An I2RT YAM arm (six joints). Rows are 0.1 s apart.
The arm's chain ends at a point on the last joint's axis. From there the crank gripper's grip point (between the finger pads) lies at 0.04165 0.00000 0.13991 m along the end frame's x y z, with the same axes.
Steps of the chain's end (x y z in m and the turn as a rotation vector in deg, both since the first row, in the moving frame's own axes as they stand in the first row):
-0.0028, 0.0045, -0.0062, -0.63, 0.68, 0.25
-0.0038, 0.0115, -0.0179, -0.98, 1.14, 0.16
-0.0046, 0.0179, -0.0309, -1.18, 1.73, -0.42
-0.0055, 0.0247, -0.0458, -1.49, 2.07, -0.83
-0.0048, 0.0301, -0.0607, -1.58, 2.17, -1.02
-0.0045, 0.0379, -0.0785, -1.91, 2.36, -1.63
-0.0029, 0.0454, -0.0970, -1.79, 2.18, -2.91
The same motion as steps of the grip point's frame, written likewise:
-0.0011, 0.0062, -0.0067, -0.63, 0.68, 0.25
-0.0010, 0.0140, -0.0188, -0.98, 1.14, 0.16
-0.0004, 0.0204, -0.0322, -1.18, 1.73, -0.42
-0.0005, 0.0277, -0.0474, -1.49, 2.07, -0.83
0.0005, 0.0331, -0.0624, -1.58, 2.17, -1.02
0.0013, 0.0413, -0.0804, -1.91, 2.36, -1.63
0.0024, 0.0475, -0.0987, -1.79, 2.18, -2.91

